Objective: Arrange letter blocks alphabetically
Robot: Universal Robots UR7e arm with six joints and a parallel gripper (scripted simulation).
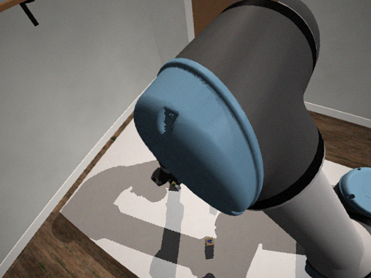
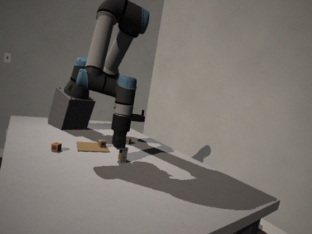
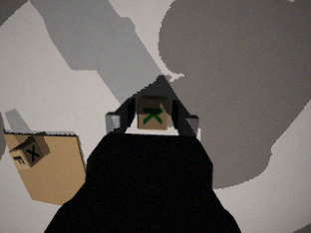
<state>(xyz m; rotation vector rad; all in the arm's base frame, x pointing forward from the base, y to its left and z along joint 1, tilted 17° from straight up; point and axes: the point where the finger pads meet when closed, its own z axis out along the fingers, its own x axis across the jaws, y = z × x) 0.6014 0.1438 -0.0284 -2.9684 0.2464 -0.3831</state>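
Right now my hand is 18 cm past the tan mat, 9 cm to the left of it and 2 cm above it. The rest, counted from my hand: block (13 cm behind, 25 cm to the right).
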